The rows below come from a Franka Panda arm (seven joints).
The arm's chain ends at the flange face. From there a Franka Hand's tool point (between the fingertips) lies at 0.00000 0.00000 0.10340 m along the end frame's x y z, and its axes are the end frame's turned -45 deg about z.
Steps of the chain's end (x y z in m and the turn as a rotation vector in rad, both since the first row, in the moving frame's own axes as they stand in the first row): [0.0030 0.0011 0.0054 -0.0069 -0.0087 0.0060]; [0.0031 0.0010 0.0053 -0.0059 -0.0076 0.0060]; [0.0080 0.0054 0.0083 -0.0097 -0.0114 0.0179]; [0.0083 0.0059 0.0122 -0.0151 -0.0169 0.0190]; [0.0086 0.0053 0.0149 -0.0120 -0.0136 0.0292]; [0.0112 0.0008 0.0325 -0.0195 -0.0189 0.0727]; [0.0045 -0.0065 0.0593 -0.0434 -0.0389 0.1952]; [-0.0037 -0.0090 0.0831 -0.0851 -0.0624 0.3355]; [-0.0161 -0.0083 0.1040 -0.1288 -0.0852 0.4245]
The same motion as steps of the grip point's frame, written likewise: [0.0002 0.0028 0.0054 0.0013 -0.0110 0.0060]; [0.0005 0.0028 0.0053 0.0012 -0.0095 0.0060]; [0.0003 0.0093 0.0083 0.0012 -0.0149 0.0179]; [-0.0006 0.0099 0.0122 0.0013 -0.0226 0.0190]; [0.0005 0.0097 0.0149 0.0011 -0.0181 0.0292]; [0.0045 0.0084 0.0325 -0.0004 -0.0272 0.0727]; [0.0018 -0.0017 0.0591 -0.0032 -0.0582 0.1952]; [-0.0071 -0.0091 0.0825 -0.0161 -0.1043 0.3355]; [-0.0213 -0.0174 0.1028 -0.0308 -0.1513 0.4245]
